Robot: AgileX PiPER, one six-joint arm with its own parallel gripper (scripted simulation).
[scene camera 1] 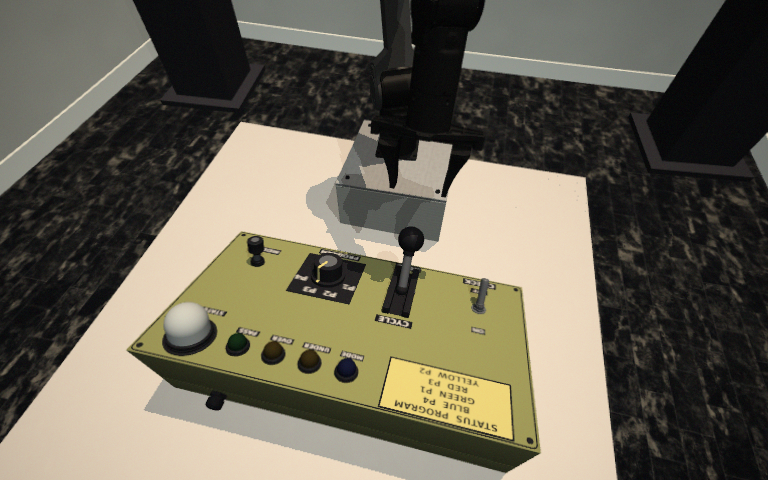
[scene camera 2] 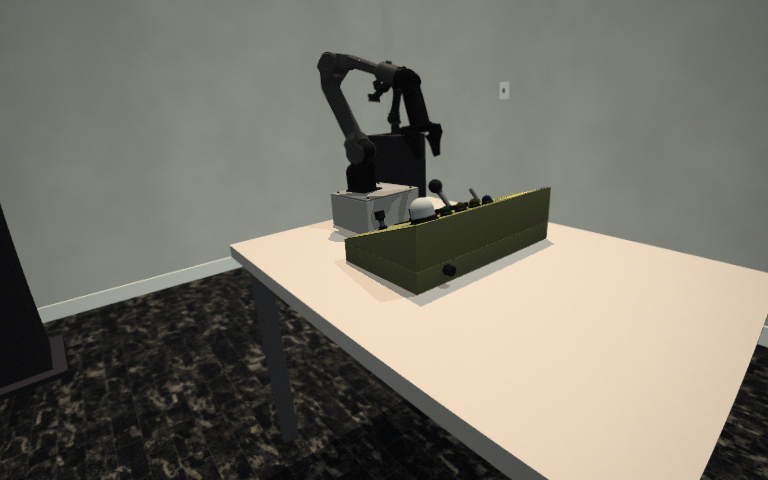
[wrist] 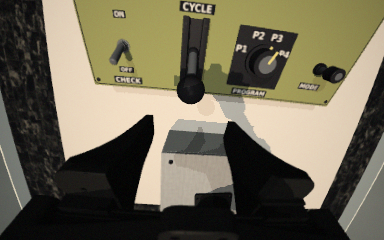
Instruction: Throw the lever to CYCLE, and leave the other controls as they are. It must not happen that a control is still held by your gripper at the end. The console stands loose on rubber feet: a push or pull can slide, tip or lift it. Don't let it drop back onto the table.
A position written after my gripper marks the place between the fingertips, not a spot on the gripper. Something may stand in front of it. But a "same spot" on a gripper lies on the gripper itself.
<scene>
My gripper shows in scene camera 1, in scene camera 2 and in the wrist view (190,127). An olive console shows in scene camera 1, in scene camera 2 and in the wrist view (238,47). The same spot on my gripper: (scene camera 1: 389,143) is (scene camera 2: 417,133). The same spot on the olive console: (scene camera 2: 420,256) is (scene camera 1: 157,370).
</scene>
